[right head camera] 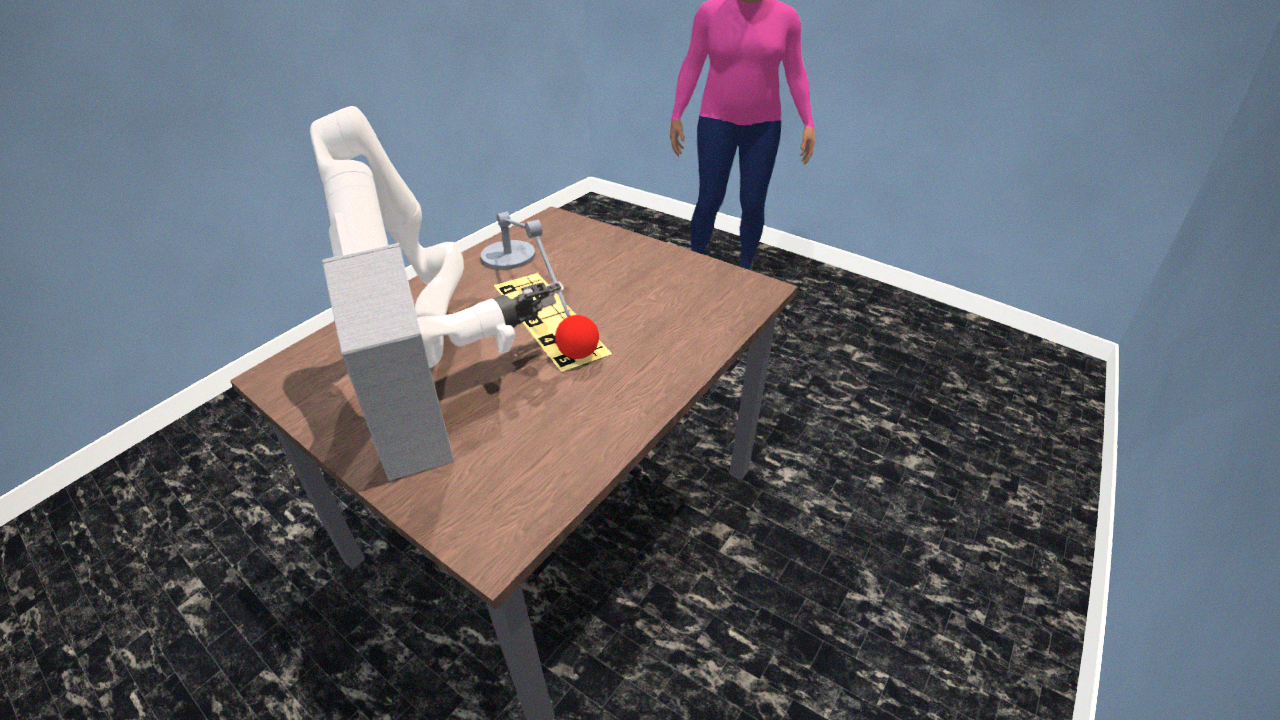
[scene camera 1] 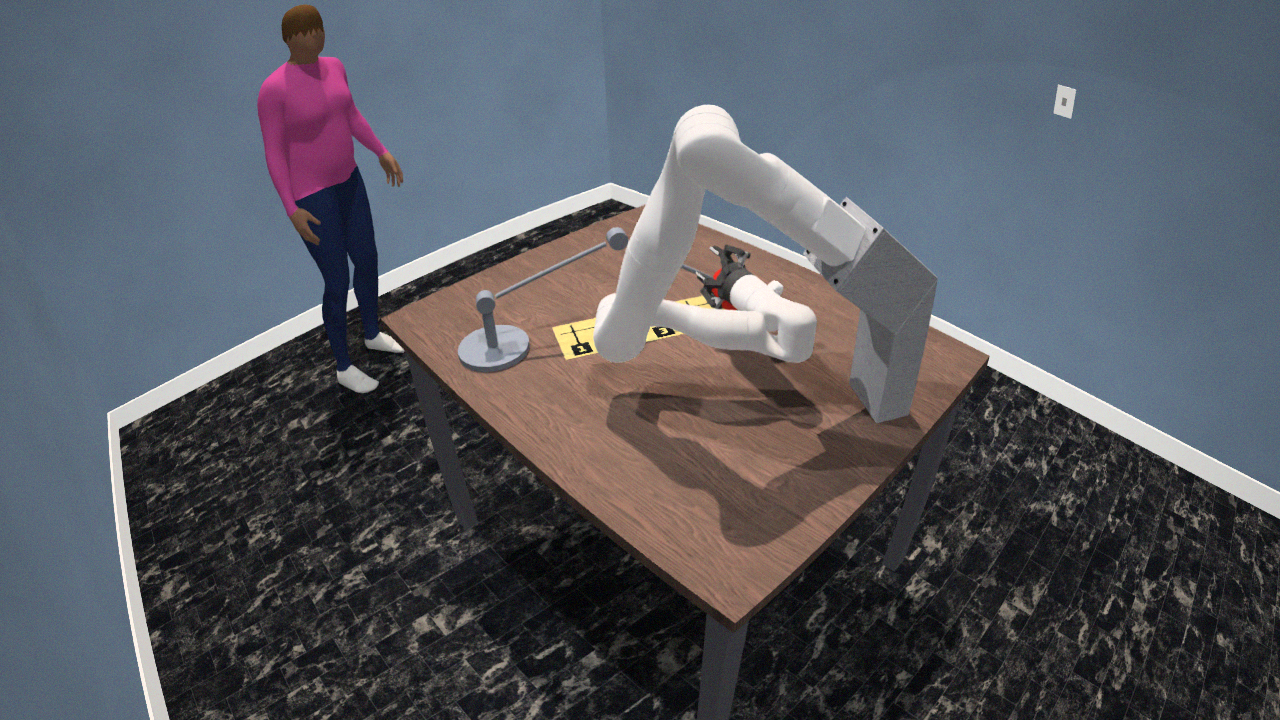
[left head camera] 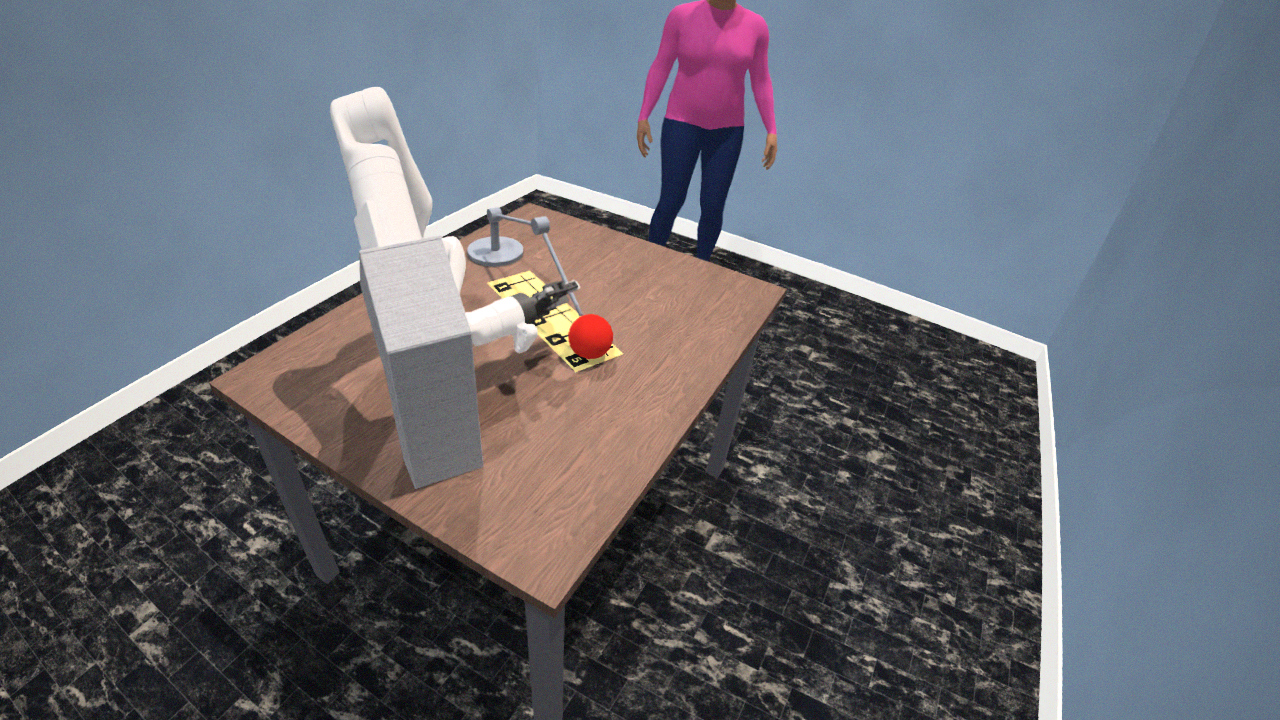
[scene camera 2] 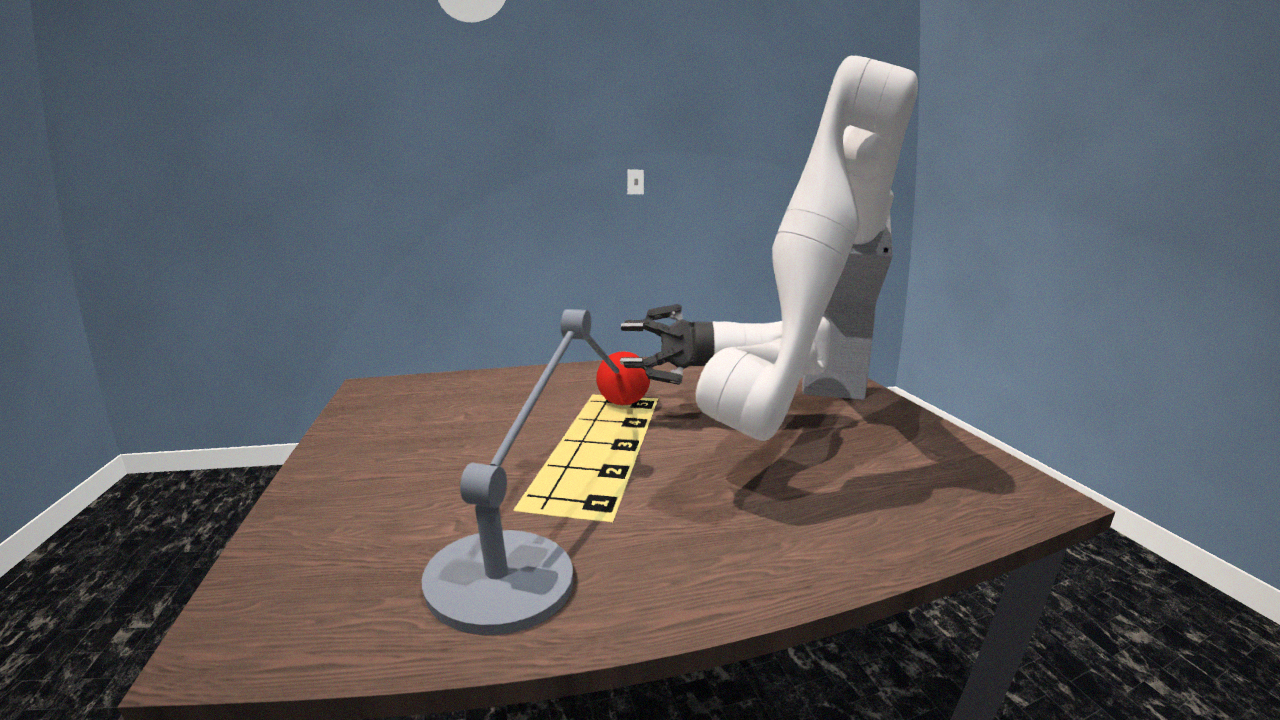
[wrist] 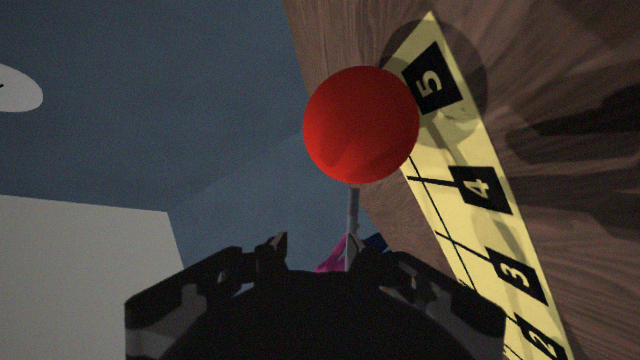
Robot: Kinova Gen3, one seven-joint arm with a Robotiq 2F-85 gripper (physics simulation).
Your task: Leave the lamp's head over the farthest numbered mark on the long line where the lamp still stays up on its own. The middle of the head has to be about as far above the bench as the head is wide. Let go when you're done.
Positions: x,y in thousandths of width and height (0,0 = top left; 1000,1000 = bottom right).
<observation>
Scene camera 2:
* my gripper: 485,477
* lamp joint: 379,674
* grey round lamp base: 387,809
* yellow numbered strip: 457,663
</observation>
